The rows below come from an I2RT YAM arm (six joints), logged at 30 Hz.
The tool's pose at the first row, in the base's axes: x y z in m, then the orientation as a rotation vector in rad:
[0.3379, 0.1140, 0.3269, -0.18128, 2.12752, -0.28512]
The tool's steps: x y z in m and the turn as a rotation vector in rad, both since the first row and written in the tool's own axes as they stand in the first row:
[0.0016, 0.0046, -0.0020, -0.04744, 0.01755, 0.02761]
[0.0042, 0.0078, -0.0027, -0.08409, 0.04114, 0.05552]
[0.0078, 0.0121, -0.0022, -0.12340, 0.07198, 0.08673]
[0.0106, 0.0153, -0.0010, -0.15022, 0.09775, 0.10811]
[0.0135, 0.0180, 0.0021, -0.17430, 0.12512, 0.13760]
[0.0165, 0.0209, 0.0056, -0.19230, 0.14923, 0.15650]
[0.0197, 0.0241, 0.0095, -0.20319, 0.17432, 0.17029]
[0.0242, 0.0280, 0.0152, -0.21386, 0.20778, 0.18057]
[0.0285, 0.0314, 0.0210, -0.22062, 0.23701, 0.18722]
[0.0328, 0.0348, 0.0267, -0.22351, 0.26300, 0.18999]
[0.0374, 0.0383, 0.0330, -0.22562, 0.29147, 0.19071]
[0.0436, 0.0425, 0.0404, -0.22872, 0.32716, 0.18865]
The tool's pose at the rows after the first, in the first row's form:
[0.3353, 0.1183, 0.3254, -0.17746, 2.15369, -0.22091]
[0.3332, 0.1209, 0.3228, -0.16620, 2.18311, -0.16823]
[0.3316, 0.1241, 0.3185, -0.15188, 2.21920, -0.11091]
[0.3311, 0.1263, 0.3147, -0.14129, 2.24791, -0.07176]
[0.3320, 0.1278, 0.3100, -0.11982, 2.27720, -0.03043]
[0.3333, 0.1294, 0.3049, -0.10658, 2.30241, -0.00142]
[0.3348, 0.1312, 0.2994, -0.09449, 2.32782, 0.01686]
[0.3371, 0.1331, 0.2918, -0.08487, 2.36154, 0.03231]
[0.3396, 0.1346, 0.2843, -0.07741, 2.39080, 0.04172]
[0.3420, 0.1361, 0.2769, -0.07234, 2.41668, 0.04476]
[0.3448, 0.1375, 0.2690, -0.06867, 2.44504, 0.04553]
[0.3476, 0.1391, 0.2590, -0.06764, 2.48081, 0.04524]

